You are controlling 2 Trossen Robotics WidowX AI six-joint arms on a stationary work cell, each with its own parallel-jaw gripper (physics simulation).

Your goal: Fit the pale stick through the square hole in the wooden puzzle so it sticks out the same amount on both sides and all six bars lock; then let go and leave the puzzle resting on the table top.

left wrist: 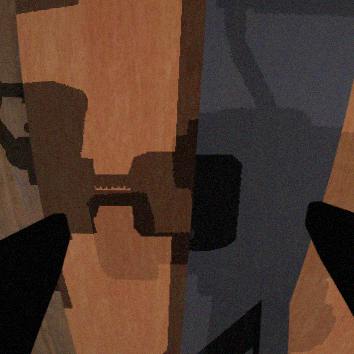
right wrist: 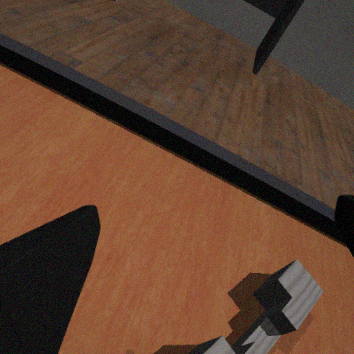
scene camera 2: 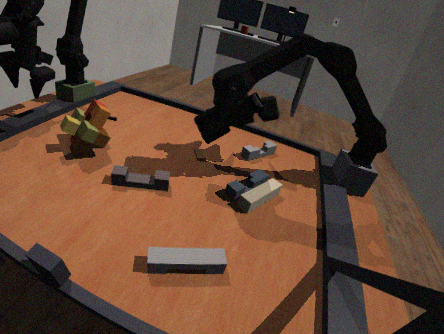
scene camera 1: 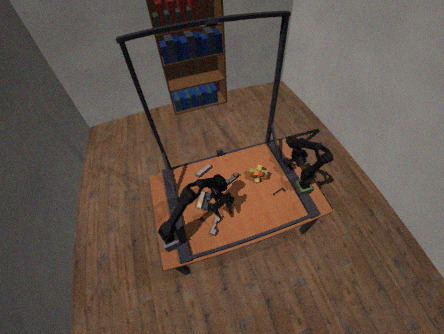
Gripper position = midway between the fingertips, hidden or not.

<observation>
My left gripper (left wrist: 189, 219) is open, holding nothing. My right gripper (right wrist: 217, 212) is open, holding nothing. Also in view: a pale stick (scene camera 2: 250, 200). Also in view: a black frame posts and rails (scene camera 1: 121, 40).
The black frame posts and rails is seen too in the left wrist view (left wrist: 272, 320). The left wrist view misses the pale stick: it is out of frame. The right wrist view misses the pale stick: it is out of frame.
</observation>
